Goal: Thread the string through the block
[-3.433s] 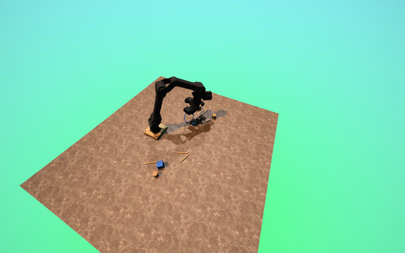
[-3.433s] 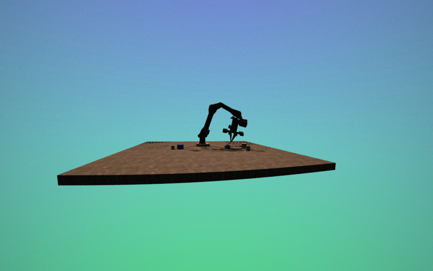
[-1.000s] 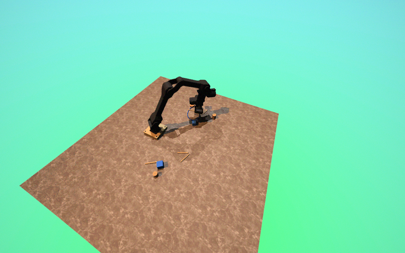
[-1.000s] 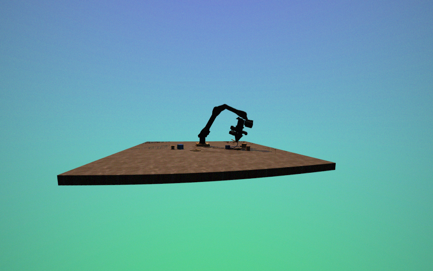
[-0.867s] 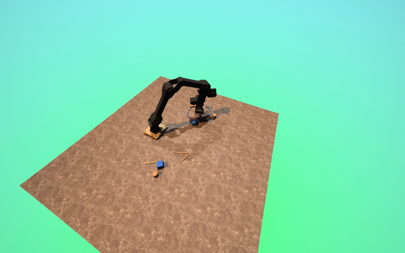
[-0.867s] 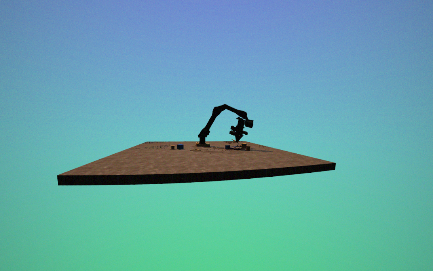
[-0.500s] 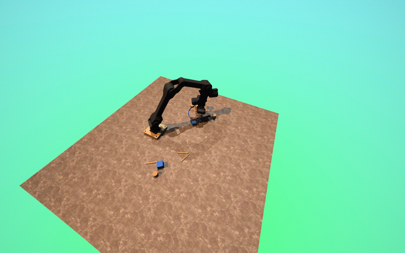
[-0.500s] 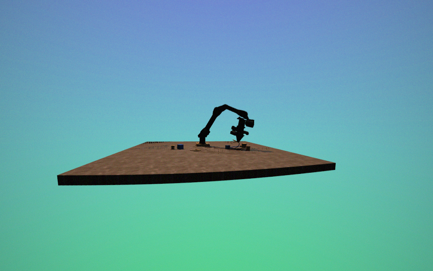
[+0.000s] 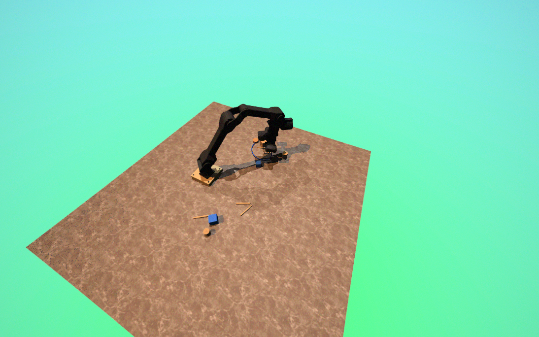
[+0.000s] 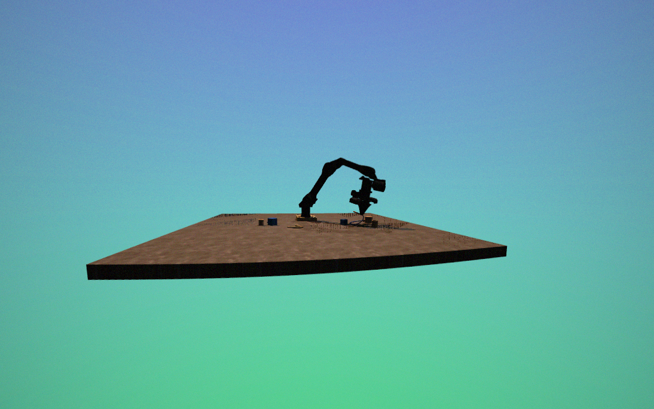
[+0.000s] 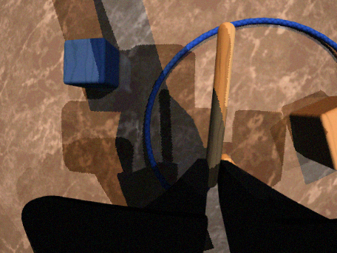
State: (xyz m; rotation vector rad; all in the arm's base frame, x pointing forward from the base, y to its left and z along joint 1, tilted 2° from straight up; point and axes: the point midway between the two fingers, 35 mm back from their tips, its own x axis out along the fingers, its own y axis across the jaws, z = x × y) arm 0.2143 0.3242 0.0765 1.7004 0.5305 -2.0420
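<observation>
My gripper tip is now 100 mm short of the small wooden cylinder, 50 mm to the right of it and 40 mm above it. The rest, counted from my gripper tip: round wooden button 140 mm behind, 70 mm to the left, 50 mm below; blue block 100 mm to the right, 40 mm below.
</observation>
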